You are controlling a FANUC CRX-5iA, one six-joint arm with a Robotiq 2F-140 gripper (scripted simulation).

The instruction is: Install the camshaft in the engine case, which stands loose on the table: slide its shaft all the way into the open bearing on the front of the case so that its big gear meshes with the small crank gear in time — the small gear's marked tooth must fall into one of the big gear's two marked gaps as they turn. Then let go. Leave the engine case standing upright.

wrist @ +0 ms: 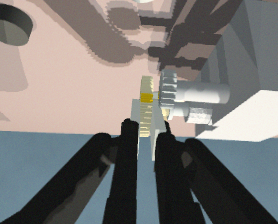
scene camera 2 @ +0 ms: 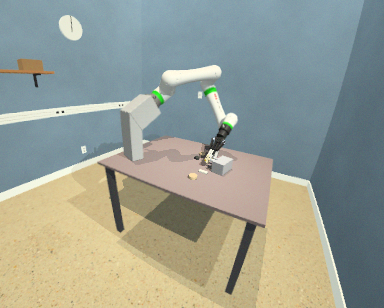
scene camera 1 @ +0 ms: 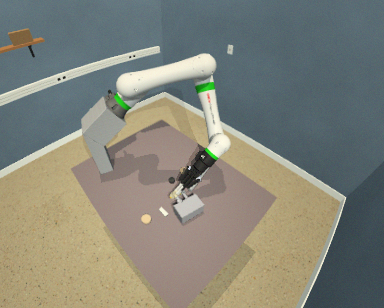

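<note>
There's a camshaft (wrist: 146,89) here, and a grey engine case (wrist: 228,105) too, and you also get the gripper (wrist: 144,112).
</note>
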